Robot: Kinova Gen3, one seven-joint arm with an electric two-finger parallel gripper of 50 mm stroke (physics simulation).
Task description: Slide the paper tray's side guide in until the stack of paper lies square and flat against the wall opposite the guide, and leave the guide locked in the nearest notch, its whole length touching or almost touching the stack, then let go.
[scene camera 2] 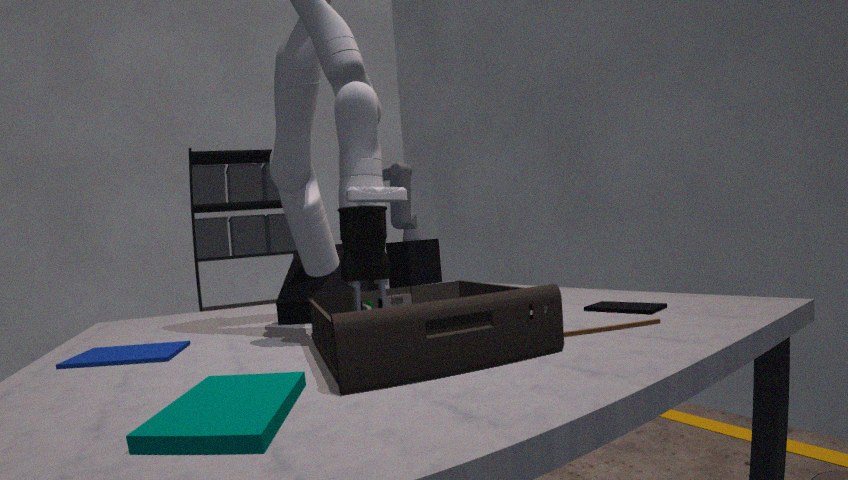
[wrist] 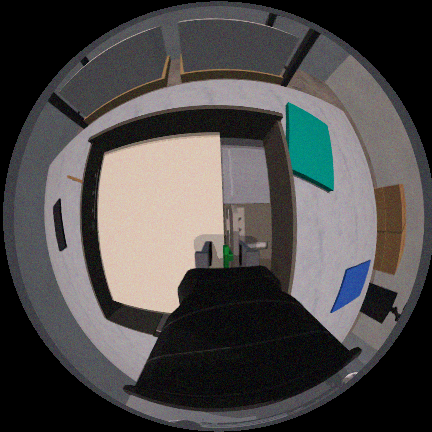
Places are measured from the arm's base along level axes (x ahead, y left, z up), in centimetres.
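Pixels of known places: gripper, fingertip midpoint: (wrist: 223,248); arm's base, origin of the base link: (scene camera 2: 321,265).
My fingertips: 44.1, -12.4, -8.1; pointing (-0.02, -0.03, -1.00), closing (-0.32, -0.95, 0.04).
Observation:
Ahead of a thing's pixels: the offset from my fingertips to its top centre, as dx, dy, dz. "spot": to the spot under its first point.
The dark brown paper tray @(+4.5, +5.7, +4.6) (scene camera 2: 452,356) (wrist: 284,200) stands on the table. In the wrist view the cream paper stack @(+6.0, +9.3, -0.6) (wrist: 160,215) lies flat, its left edge along the tray's left wall, with no clear gap. The side guide @(-0.6, +0.0, +3.3) (wrist: 229,220) shows as a thin upright strip along the stack's right edge, touching or nearly so; its lower part is hidden by the gripper. Its green latch tab @(-0.5, +0.2, +3.3) (wrist: 227,256) (scene camera 2: 368,305) stands between the fingers. My gripper (wrist: 223,248) (scene camera 2: 369,300) is partly open over the tab, with space on both sides; it holds nothing.
A light strip with notches @(spot: +2.2, -3.7, -2.7) (wrist: 240,222) lies on the tray floor right of the guide. A teal block @(+13.0, -26.1, -3.1) (scene camera 2: 220,404) (wrist: 310,147) and a blue plate @(-32.4, -35.8, -4.1) (scene camera 2: 124,354) (wrist: 351,286) lie on the right in the wrist view. A black slab @(+18.0, +46.3, -4.1) (scene camera 2: 624,307) (wrist: 59,225) and a brown rod @(+24.6, +29.3, -4.2) (scene camera 2: 615,327) lie opposite.

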